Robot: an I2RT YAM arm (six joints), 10 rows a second.
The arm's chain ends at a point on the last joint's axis. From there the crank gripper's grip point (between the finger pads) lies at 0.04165 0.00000 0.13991 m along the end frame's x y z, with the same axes.
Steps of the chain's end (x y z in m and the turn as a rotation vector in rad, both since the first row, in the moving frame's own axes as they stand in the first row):
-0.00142, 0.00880, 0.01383, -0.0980, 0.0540, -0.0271
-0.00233, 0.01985, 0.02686, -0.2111, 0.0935, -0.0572
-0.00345, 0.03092, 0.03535, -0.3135, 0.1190, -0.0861
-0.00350, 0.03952, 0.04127, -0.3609, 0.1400, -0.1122
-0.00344, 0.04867, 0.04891, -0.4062, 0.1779, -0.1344
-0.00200, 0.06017, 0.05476, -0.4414, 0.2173, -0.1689
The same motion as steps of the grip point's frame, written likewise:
0.00623, 0.02114, 0.01077, -0.0980, 0.0540, -0.0271
0.01122, 0.04597, 0.01954, -0.2111, 0.0935, -0.0572
0.01429, 0.06892, 0.02326, -0.3135, 0.1190, -0.0861
0.01769, 0.08199, 0.02609, -0.3609, 0.1400, -0.1122
0.02330, 0.09497, 0.02937, -0.4062, 0.1779, -0.1344
0.03061, 0.10799, 0.03108, -0.4414, 0.2173, -0.1689

